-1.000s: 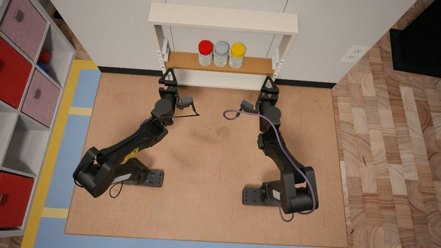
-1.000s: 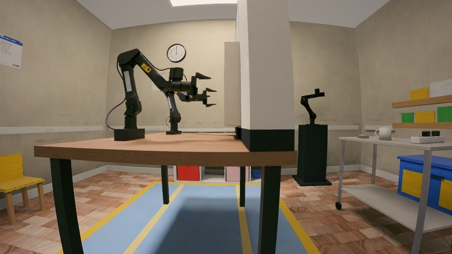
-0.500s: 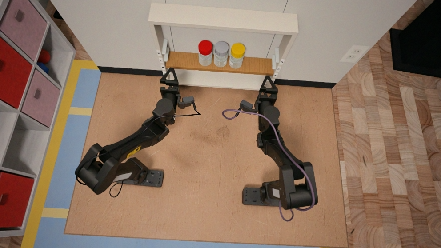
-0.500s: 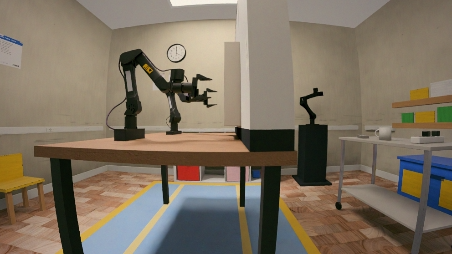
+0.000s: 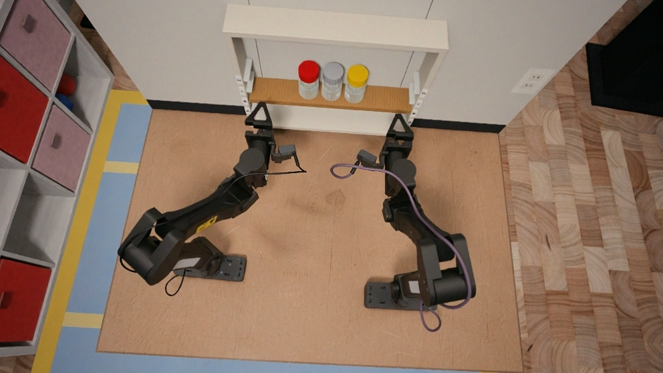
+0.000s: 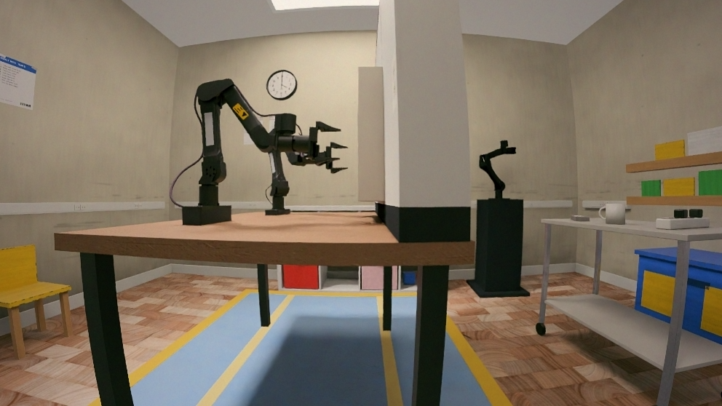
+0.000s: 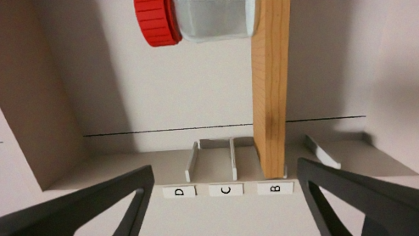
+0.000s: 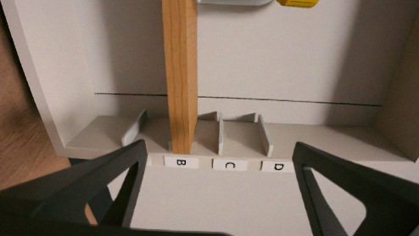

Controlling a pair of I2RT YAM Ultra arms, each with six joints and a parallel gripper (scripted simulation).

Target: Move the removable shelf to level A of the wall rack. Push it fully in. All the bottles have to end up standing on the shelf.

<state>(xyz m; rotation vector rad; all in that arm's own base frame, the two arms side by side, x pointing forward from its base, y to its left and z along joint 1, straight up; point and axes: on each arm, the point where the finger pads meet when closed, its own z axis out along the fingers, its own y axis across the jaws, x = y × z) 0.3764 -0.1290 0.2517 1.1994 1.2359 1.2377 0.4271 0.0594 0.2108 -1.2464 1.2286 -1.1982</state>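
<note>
The red-capped bottle is 120 mm ahead of my left hand, 100 mm to the right of it and 10 mm above it. Round my left hand: shelf board: 120 mm ahead, 160 mm to the right, 50 mm below; wall rack: 120 mm ahead, 160 mm to the right, 10 mm above; grey-capped bottle: 120 mm ahead, 160 mm to the right, 10 mm above.
My right gripper is now 12 cm to the right of the yellow-capped bottle, 9 cm short of it and 2 cm below it. Round my right hand: shelf board (19 cm to the left, 9 cm ahead, 4 cm below); then wall rack (19 cm to the left, 9 cm ahead, 2 cm above); then grey-capped bottle (19 cm to the left, 9 cm ahead, 2 cm above).
</note>
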